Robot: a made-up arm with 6 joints.
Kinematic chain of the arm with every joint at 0, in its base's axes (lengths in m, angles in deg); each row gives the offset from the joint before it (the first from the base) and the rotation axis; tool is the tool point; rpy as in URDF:
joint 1: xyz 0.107 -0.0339 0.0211 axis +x
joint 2: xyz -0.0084 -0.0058 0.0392 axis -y
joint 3: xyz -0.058 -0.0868 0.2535 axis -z
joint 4: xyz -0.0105 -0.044 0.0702 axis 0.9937 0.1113 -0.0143
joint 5: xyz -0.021 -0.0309 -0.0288 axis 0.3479 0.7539 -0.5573
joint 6: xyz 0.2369 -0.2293 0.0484 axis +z
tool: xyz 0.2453 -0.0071 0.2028 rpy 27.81 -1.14 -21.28
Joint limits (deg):
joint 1: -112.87..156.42
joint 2: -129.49..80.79
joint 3: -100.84..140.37
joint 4: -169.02..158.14
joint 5: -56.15..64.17
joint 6: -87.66..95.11
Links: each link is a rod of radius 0.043 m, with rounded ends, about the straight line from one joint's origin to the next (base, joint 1, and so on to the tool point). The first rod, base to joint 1, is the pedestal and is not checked.
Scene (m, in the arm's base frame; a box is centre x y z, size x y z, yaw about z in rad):
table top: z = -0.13
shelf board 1: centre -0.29 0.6 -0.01 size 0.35 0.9 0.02 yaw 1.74
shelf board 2: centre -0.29 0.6 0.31 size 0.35 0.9 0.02 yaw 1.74
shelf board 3: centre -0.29 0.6 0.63 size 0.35 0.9 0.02 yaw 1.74
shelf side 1: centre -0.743 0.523 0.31 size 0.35 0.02 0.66 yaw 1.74
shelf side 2: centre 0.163 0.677 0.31 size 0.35 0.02 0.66 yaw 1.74
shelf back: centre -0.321 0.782 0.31 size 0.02 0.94 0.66 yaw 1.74
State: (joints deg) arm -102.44 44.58 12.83 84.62 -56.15 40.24
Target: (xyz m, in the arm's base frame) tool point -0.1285 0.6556 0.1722
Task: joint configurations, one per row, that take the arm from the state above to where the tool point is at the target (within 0.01 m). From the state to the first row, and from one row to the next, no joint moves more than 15 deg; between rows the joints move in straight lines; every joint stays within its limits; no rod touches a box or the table.
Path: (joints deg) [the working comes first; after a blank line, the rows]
Joints at the target: -112.87 41.34 -8.40 72.08 -42.95 49.96
Straight joint move there: touches shelf board 2.

1: -103.63 49.53 17.61 96.93 -50.83 55.16
2: -104.82 54.48 22.39 109.23 -45.51 70.08
3: -103.69 61.06 11.16 109.54 -33.78 75.91
4: -102.55 67.63 -0.07 109.85 -22.05 81.74
5: -101.41 74.21 -11.30 110.15 -10.32 87.57
6: -100.28 80.79 -22.54 110.46 1.41 93.40
7: -104.47 67.64 -17.82 97.67 -13.37 78.92
8: -108.67 54.49 -13.11 84.88 -28.16 64.44
9: -112.87 41.34 -8.40 72.08 -42.95 49.96

